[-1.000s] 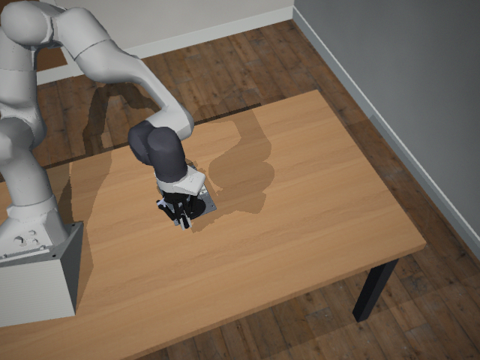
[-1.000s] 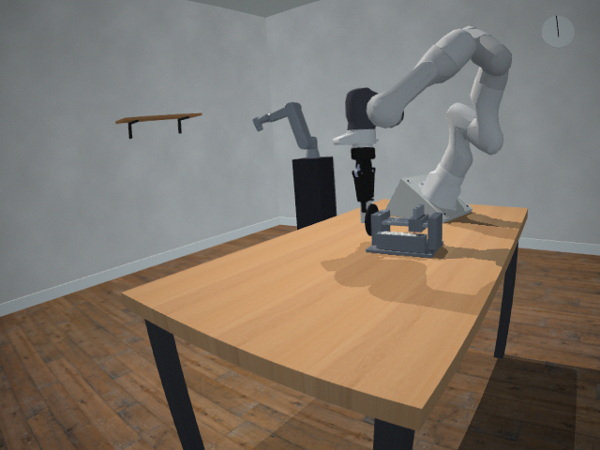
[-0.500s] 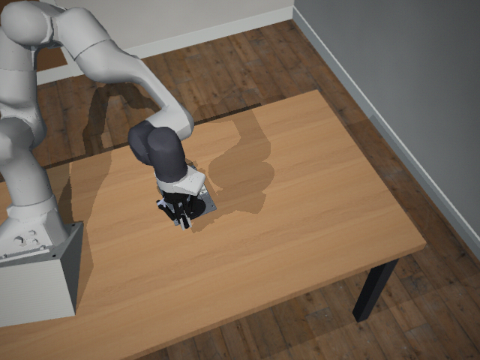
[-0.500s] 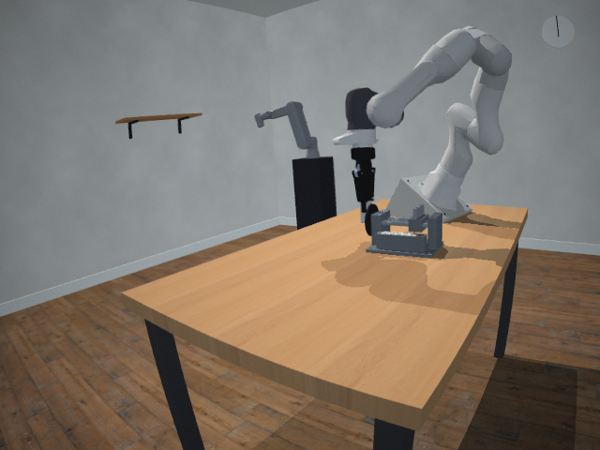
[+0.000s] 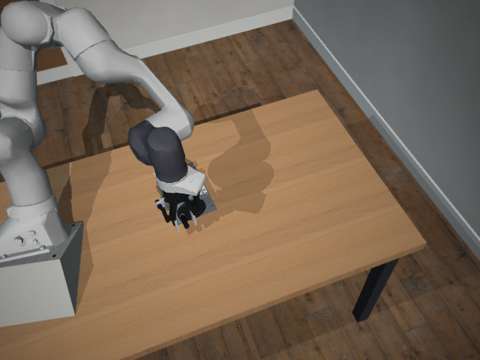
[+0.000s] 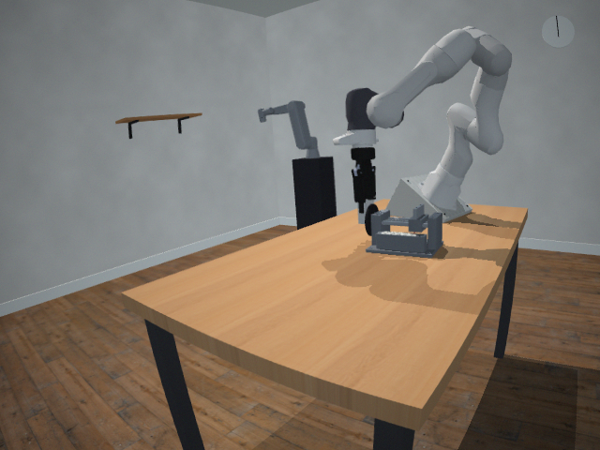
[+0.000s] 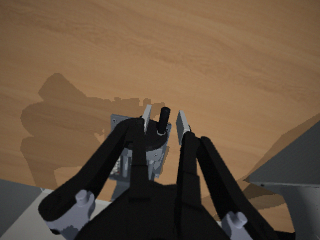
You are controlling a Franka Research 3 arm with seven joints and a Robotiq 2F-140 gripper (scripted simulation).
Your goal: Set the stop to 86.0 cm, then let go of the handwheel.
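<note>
My gripper is now 20 mm to the right of the black handwheel, 20 mm above it and 10 mm short of it. Round my hand: sliding stop block (180 mm to the left, 50 mm ahead).
</note>
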